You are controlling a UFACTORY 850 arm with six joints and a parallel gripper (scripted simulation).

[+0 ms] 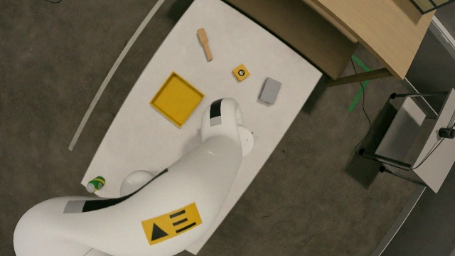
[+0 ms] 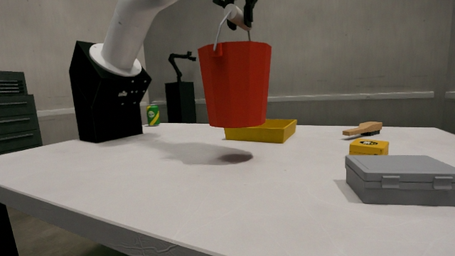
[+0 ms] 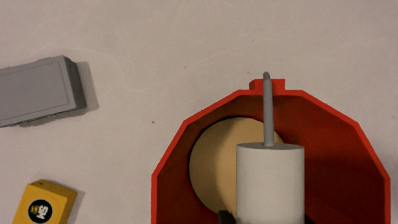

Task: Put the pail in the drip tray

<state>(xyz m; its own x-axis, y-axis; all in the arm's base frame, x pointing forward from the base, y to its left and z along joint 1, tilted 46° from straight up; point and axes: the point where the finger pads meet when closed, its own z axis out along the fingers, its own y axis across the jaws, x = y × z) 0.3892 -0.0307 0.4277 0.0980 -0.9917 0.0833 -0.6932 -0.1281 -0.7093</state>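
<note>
Now: hand 1 cm past the pail handle and 3 cm above it. Round my hand: yellow drip tray: 8 cm behind, 27 cm to the left, 32 cm below; then red pail: 1 cm behind, 10 cm below; then grey case: 30 cm ahead, 6 cm to the right, 31 cm below.
</note>
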